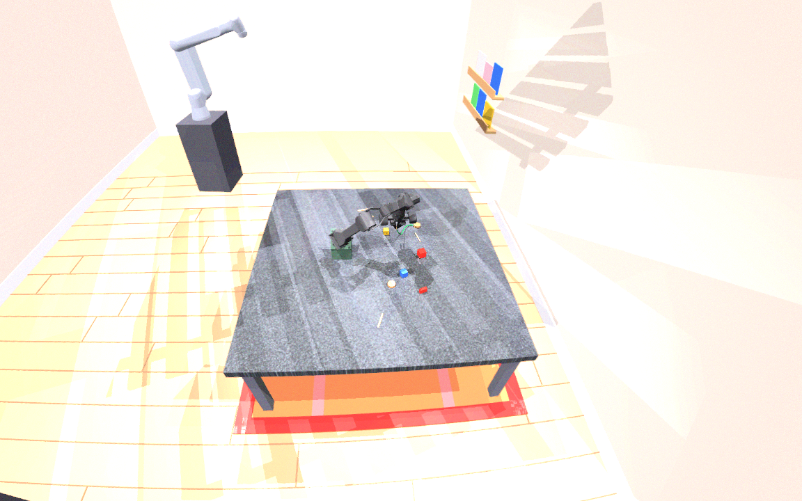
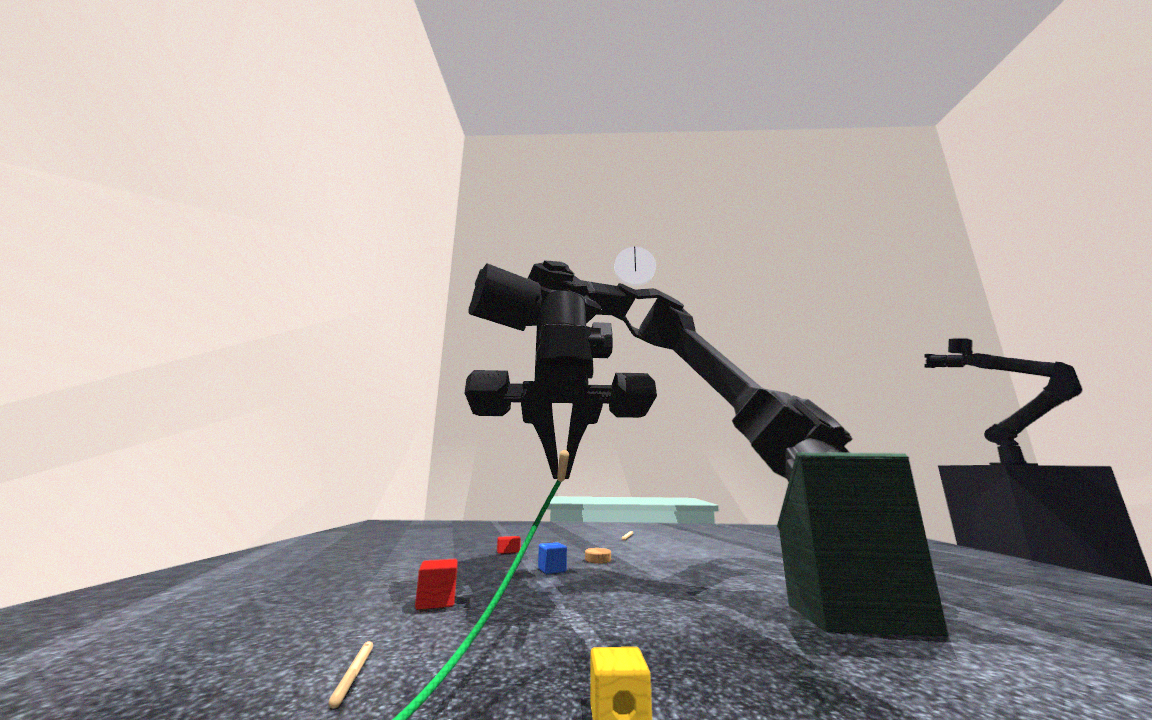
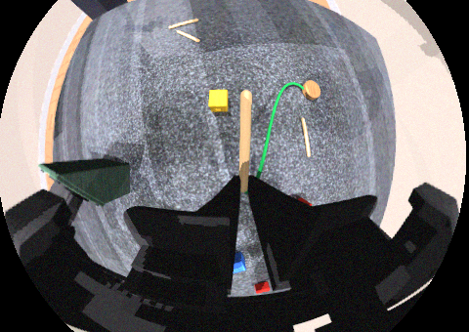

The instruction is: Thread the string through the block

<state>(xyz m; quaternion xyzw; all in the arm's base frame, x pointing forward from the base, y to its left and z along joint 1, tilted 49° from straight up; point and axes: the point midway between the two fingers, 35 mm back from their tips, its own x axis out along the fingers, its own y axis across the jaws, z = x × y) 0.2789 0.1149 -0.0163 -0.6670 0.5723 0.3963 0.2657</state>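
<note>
The yellow wooden block lies 50 mm behind my gripper tip, 100 mm to the left of it and 110 mm below it. The rest, counted from my gripper tip: red cube: 140 mm ahead, 70 mm to the right, 110 mm below; then round wooden button: 120 mm ahead, 180 mm to the left, 120 mm below; then blue cube: 50 mm ahead, 210 mm to the right, 110 mm below.
</note>
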